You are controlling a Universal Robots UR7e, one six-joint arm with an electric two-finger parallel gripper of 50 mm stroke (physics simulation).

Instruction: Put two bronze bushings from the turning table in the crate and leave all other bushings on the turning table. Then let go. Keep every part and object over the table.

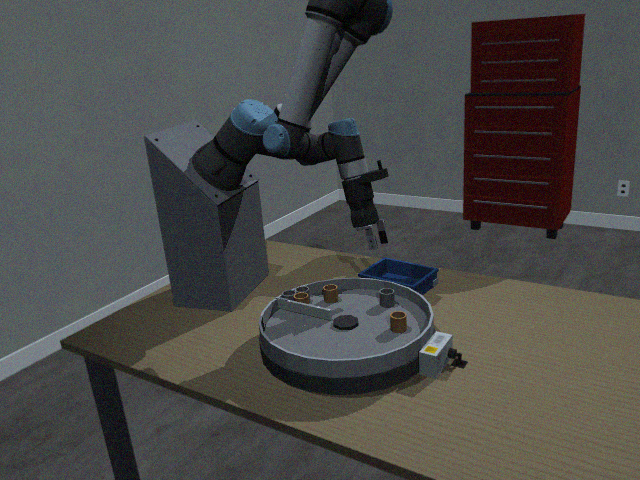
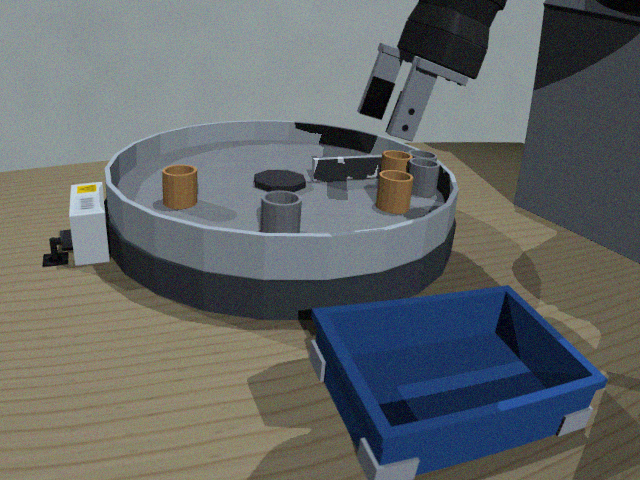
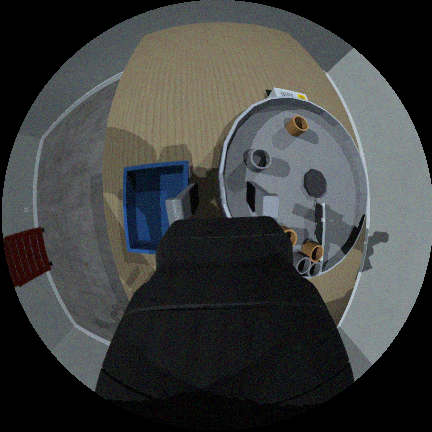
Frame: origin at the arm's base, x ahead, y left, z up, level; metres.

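Where they show: gripper, fingertip midpoint: (image 1: 379, 246) (image 2: 383, 125) (image 3: 221, 191); arm's base, origin of the base link: (image 1: 215, 171).
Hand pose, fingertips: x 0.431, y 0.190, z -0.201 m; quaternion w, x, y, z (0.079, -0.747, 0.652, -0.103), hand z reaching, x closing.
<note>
Things, the pixels of their top centre, and the offset from my fingertips. "pt": a spot on its surface instead.
- third bronze bushing, middle of its top: (image 2: 397, 154) (image 3: 316, 253) (image 1: 300, 295) dx -0.097, dy -0.213, dz -0.089 m
- lone grey bushing, middle of its top: (image 2: 281, 197) (image 3: 260, 157) (image 1: 386, 291) dx +0.070, dy -0.065, dz -0.089 m
- blue crate, middle of its top: (image 2: 461, 346) (image 3: 151, 209) (image 1: 398, 271) dx -0.037, dy +0.130, dz -0.130 m
- straight light bar, surface spot: (image 2: 346, 168) (image 3: 318, 222) pt dx -0.034, dy -0.220, dz -0.111 m
- dark hub, middle of its top: (image 2: 279, 177) (image 3: 315, 182) (image 1: 345, 320) dx +0.051, dy -0.207, dz -0.119 m
- white box, surface spot: (image 2: 88, 227) pt dx +0.270, dy -0.113, dz -0.137 m
The turning table (image 1: 341, 351) (image 2: 289, 258) (image 3: 223, 185) bears three bronze and three grey bushings, all upright. One bronze bushing (image 1: 398, 322) (image 2: 179, 187) (image 3: 296, 126) stands apart near the sensor-box side. Another bronze bushing (image 1: 330, 293) (image 2: 394, 192) and a third bronze bushing (image 1: 301, 298) (image 2: 396, 161) (image 3: 312, 251) stand near the bar, close to two grey bushings (image 2: 423, 177) (image 3: 303, 265). A lone grey bushing (image 1: 386, 297) (image 2: 280, 212) (image 3: 258, 159) stands near the crate-side rim. The blue crate (image 1: 429, 282) (image 2: 439, 444) (image 3: 126, 210) is empty. My gripper (image 1: 377, 245) (image 2: 385, 126) (image 3: 221, 191) is open and empty, high above the table.
A straight light bar (image 1: 305, 308) (image 2: 346, 168) (image 3: 323, 230) reaches from the rim toward the dark hub (image 1: 345, 322) (image 2: 279, 180) (image 3: 315, 183). A white box (image 1: 435, 353) (image 2: 88, 227) (image 3: 290, 93) sits at the turning table's outer side. The robot's grey pedestal (image 1: 206, 248) stands behind.
</note>
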